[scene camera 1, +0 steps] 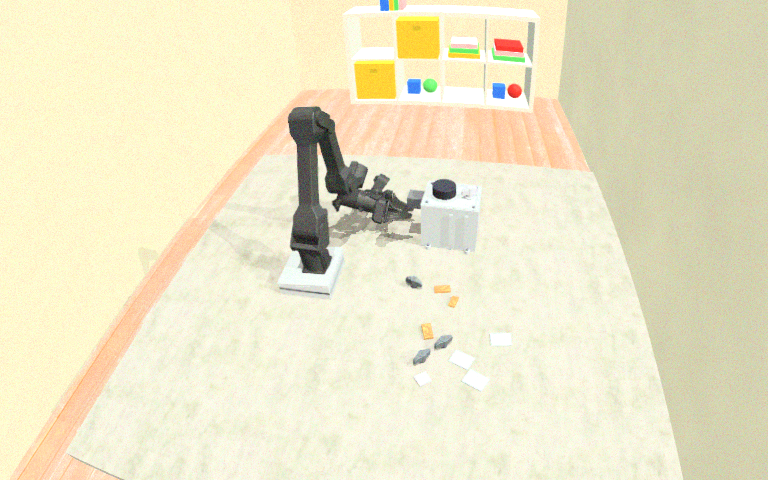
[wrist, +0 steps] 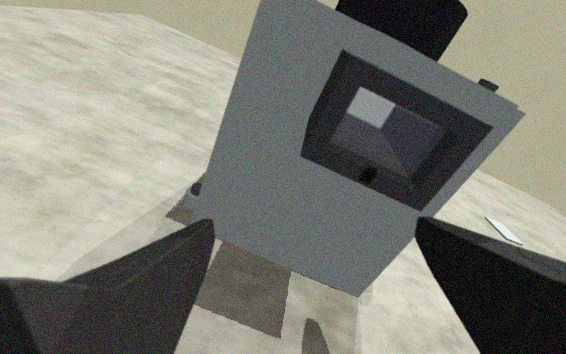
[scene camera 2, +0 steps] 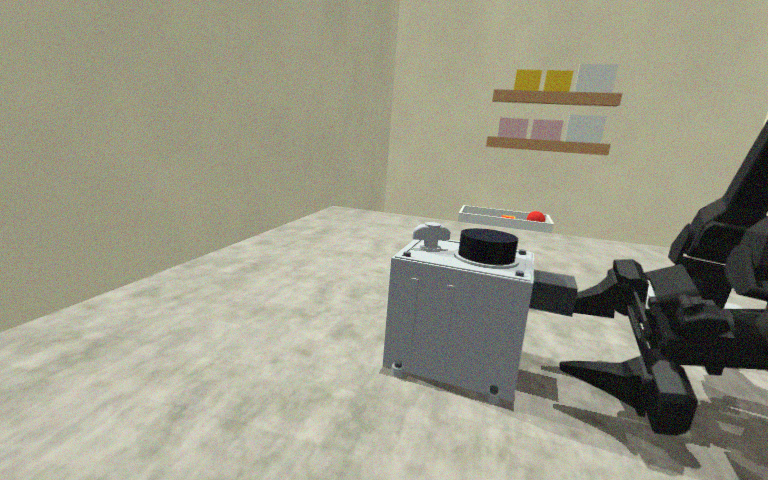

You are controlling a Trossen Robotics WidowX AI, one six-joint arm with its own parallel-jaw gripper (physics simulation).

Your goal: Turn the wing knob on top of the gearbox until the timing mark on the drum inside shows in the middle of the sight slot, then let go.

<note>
The gripper point(scene camera 2: 555, 333) is open, holding nothing. Also in view: a gearbox point(scene camera 2: 458, 315).
The gripper shows as well in scene camera 1 point(scene camera 1: 413, 212) and in the wrist view point(wrist: 314, 228). The gearbox shows as well in scene camera 1 point(scene camera 1: 448, 220) and in the wrist view point(wrist: 340, 131).
</note>
